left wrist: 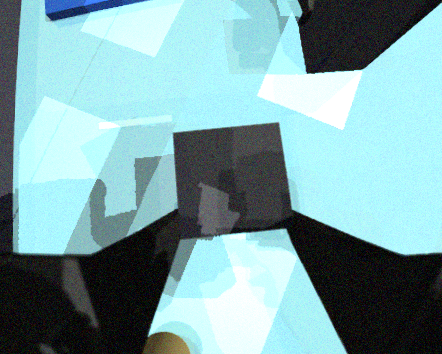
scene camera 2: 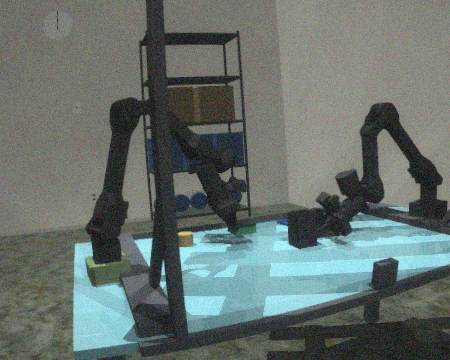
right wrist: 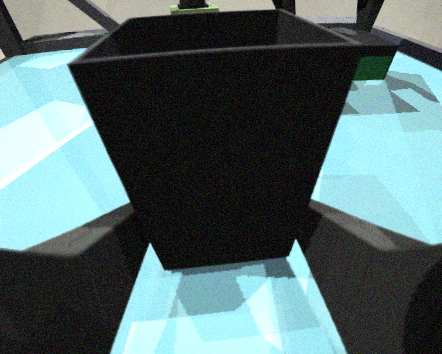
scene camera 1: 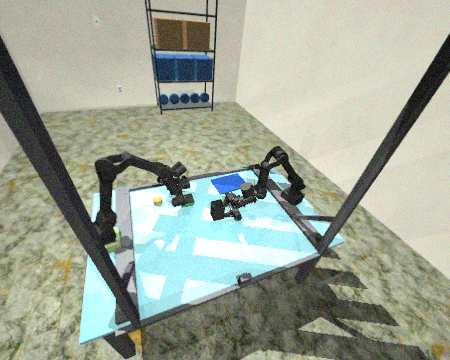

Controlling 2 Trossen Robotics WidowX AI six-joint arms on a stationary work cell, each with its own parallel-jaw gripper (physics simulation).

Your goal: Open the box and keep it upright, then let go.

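Seen in the pictures: left gripper, fingertip midpoint: (left wrist: 234,215) (scene camera 2: 234,227); right gripper, fingertip midpoint: (left wrist: 344,12) (scene camera 2: 305,235) (right wrist: 222,203) (scene camera 1: 219,212); left arm's base at its link origin: (scene camera 2: 106,259) (right wrist: 192,6) (scene camera 1: 107,238); right arm's base at its link origin: (scene camera 2: 428,201) (scene camera 1: 293,192).
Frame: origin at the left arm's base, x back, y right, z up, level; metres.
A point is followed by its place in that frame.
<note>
The black box (scene camera 1: 217,210) {x -0.522, y 0.076, z 0.037 m} (scene camera 2: 301,228) {x -0.516, y 0.076, z 0.013 m} (right wrist: 220,150) {x -0.568, y 0.051, z 0.026 m} stands upright with its top open; part of its dark side likely shows at the top right of the left wrist view. My right gripper (scene camera 1: 228,207) (scene camera 2: 324,228) (right wrist: 222,203) {x -0.550, y 0.047, z -0.019 m} is shut on it. The flat lid, dark on top with a green edge (scene camera 1: 188,204) {x -0.410, y -0.057, z 0.000 m} (scene camera 2: 246,229) {x -0.415, y -0.057, z 0.003 m} (left wrist: 232,175) {x -0.418, y -0.089, z 0.017 m} (right wrist: 372,67) {x -0.450, y -0.104, z -0.001 m}, is apart from the box, left of it in the scene views. My left gripper (scene camera 1: 178,197) {x -0.393, y -0.093, z 0.005 m} (scene camera 2: 234,226) {x -0.393, y -0.093, z 0.005 m} (left wrist: 234,215) {x -0.393, y -0.093, z 0.005 m} is shut on the lid, low over the table; whether it touches the table is unclear.
A yellow cylinder (scene camera 1: 158,200) {x -0.270, y -0.163, z -0.010 m} (scene camera 2: 185,239) {x -0.262, y -0.157, z -0.023 m} (left wrist: 167,344) {x -0.291, y -0.169, z -0.033 m} stands left of the lid in the scene views. A flat blue piece (scene camera 1: 228,183) {x -0.730, y -0.170, z -0.037 m} (left wrist: 90,6) {x -0.636, y -0.199, z -0.040 m} lies near the back edge. A green block (scene camera 2: 107,270) {x 0.008, y 0.050, z -0.013 m} (right wrist: 195,10) {x -0.050, y 0.000, z -0.002 m} is at my left arm's base. Dark posts frame the table.
</note>
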